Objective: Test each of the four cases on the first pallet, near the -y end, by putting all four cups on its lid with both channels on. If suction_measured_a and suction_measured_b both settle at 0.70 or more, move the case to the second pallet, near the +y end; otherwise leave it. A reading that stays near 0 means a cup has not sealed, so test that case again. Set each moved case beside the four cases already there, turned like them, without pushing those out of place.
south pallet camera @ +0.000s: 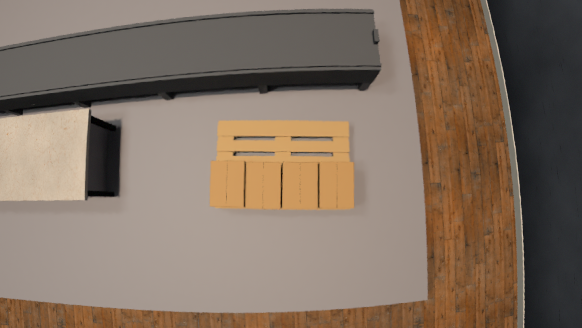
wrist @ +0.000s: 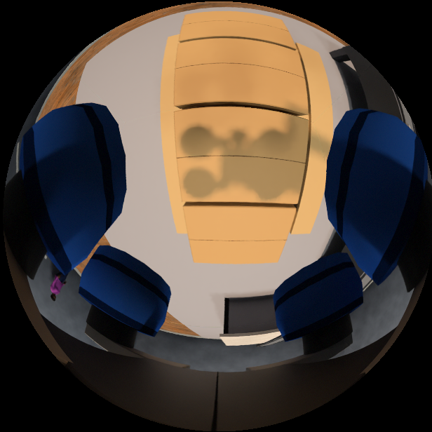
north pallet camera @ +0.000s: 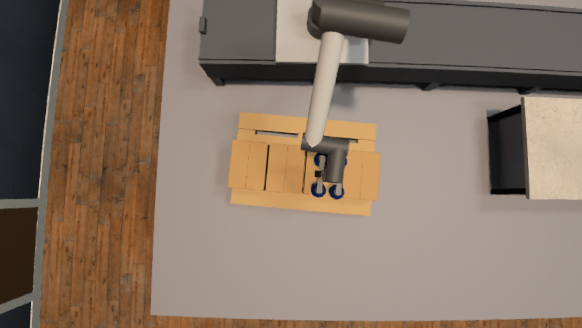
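Observation:
In the north pallet camera view a pallet (north pallet camera: 270,122) (wrist: 320,95) bears a row of four tan cases. The left case (north pallet camera: 247,165) and the second case (north pallet camera: 286,167) are uncovered. The vacuum head (north pallet camera: 329,176) is over the third case (north pallet camera: 309,175) (wrist: 240,170), whose lid it partly hides. The right case (north pallet camera: 369,176) (wrist: 240,225) is partly hidden too. In the wrist view the head's shadow lies on the third lid; the cups hang above it, apart from it, open and holding nothing. The other pallet (south pallet camera: 282,128) bears four cases (south pallet camera: 300,185) in a row along its lower side, with bare slats above them.
The dark floor rail (north pallet camera: 475,42) (south pallet camera: 200,55) runs along the upper side of both pallet views. A pale-topped table (north pallet camera: 555,150) (south pallet camera: 40,155) (wrist: 250,339) stands between the pallets. The arm (north pallet camera: 325,85) reaches from the rail carriage over the pallet. A small purple figure (wrist: 56,286) shows at lower left.

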